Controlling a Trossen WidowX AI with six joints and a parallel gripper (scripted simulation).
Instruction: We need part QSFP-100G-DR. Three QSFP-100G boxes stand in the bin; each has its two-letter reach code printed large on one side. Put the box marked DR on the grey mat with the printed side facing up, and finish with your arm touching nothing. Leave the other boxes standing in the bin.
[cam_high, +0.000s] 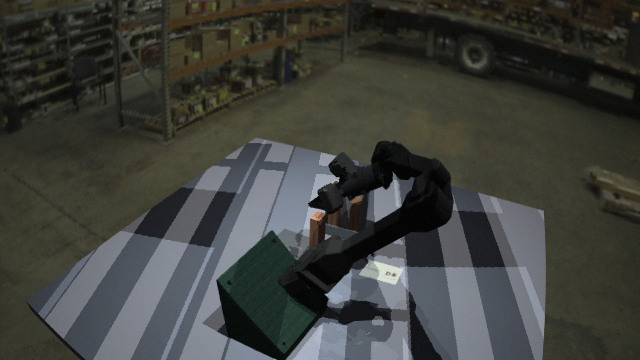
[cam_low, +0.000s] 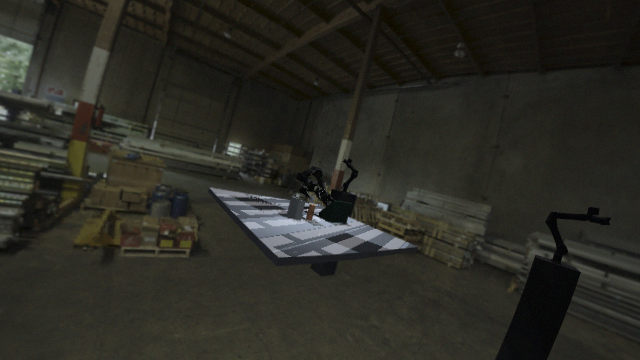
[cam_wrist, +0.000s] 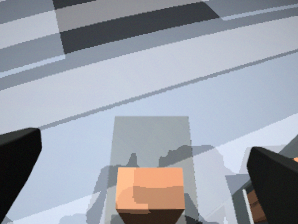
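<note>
Now: the grey mat 1 cm ahead of my gripper tip, 6 cm to the left of it and 17 cm below it. The rest, counted from my gripper tip: white card: 20 cm to the right, 17 cm below.
</note>
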